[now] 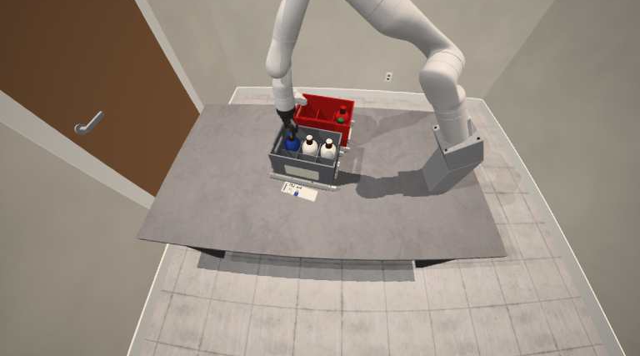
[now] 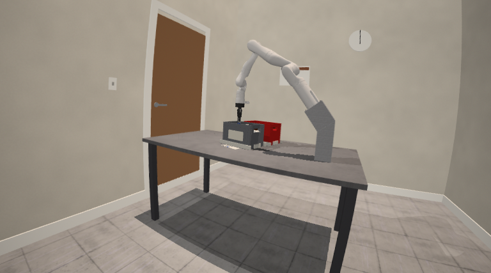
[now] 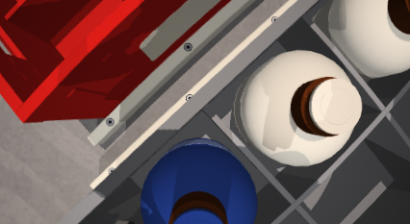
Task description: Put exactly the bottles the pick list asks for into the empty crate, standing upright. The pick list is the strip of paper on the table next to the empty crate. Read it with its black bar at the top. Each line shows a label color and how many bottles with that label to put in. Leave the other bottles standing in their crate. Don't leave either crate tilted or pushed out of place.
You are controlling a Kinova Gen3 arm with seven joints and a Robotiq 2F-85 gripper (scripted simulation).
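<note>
Right now the blue-label bottle is 100 mm below my hand. Also, from my hand: red crate: 140 mm behind, 160 mm to the right, 100 mm below; green-label bottle: 220 mm behind, 100 mm to the right, 100 mm below; grey crate: 80 mm behind, 60 mm to the left, 100 mm below.
</note>
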